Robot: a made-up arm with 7 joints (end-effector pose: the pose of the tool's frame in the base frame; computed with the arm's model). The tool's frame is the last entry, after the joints.
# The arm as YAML. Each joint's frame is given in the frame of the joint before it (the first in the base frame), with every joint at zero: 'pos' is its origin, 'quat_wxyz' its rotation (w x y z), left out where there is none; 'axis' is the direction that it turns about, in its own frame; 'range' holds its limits. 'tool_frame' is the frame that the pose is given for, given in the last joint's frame.
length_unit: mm
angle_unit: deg
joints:
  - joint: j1
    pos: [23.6, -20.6, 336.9]
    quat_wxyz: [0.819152, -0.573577, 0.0, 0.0]
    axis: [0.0, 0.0, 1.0]
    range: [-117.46, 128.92]
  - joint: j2
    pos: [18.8, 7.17, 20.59]
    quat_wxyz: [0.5, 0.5, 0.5, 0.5]
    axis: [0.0, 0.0, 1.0]
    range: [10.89, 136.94]
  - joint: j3
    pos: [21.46, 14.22, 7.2]
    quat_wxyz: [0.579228, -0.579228, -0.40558, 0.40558]
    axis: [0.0, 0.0, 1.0]
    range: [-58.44, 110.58]
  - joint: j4
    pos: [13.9, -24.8, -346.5]
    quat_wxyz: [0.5, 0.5, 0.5, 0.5]
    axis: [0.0, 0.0, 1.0]
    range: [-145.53, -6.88]
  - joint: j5
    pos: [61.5, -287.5, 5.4]
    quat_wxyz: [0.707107, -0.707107, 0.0, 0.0]
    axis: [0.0, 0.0, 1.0]
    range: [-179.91, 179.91]
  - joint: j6
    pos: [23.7, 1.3, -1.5]
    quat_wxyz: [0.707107, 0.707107, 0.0, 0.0]
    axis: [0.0, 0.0, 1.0]
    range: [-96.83, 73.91]
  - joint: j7
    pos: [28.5, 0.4, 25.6]
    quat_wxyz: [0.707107, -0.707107, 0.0, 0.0]
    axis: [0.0, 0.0, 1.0]
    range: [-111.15, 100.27]
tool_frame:
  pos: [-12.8, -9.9, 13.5]
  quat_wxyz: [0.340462, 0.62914, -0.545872, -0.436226]
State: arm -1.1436 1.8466 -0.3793 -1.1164 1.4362 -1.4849 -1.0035
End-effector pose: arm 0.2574 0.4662 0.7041 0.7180 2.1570 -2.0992
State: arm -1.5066 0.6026 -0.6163 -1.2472 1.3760 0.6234 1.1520
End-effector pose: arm 0.6047 -0.0469 0.5117 -0.0700 1.1524 0.2007
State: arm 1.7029 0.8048 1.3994 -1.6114 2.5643 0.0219 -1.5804
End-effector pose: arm -0.1991 0.4437 0.4404 1.2445 0.2472 2.4366
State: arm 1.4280 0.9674 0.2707 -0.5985 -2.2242 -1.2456 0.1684
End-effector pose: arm -0.3928 0.5003 0.2482 1.2098 0.9909 -1.3614
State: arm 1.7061 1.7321 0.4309 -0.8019 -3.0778 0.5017 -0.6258
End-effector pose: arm -0.0204 0.6147 0.3526 0.2403 1.5546 2.1422
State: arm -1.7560 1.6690 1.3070 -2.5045 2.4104 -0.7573 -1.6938
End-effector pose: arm -0.1747 0.1622 0.4770 2.1255 2.0622 -0.3275
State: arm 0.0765 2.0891 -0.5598 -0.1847 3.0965 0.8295 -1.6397
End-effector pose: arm 0.0941 0.5462 0.6495 1.3133 0.3357 2.0147
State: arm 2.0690 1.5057 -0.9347 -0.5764 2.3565 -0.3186 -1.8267
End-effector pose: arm -0.3391 0.4572 0.6022 -2.3643 -0.9893 1.0124
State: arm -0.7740 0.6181 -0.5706 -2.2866 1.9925 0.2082 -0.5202
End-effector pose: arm 0.3935 -0.0679 0.2950 -0.0571 0.0574 -0.2650
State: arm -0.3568 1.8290 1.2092 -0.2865 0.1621 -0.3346 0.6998
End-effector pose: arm 0.0139 0.6416 0.5309 -0.7945 -0.6705 2.2801
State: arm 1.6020 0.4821 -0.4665 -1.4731 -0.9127 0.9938 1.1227
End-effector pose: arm -0.4287 0.1114 0.0799 -2.3400 -1.7160 -1.1248
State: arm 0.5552 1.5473 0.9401 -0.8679 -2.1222 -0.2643 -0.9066
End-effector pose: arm 0.1275 0.5884 0.4887 -1.9368 0.5948 1.1676
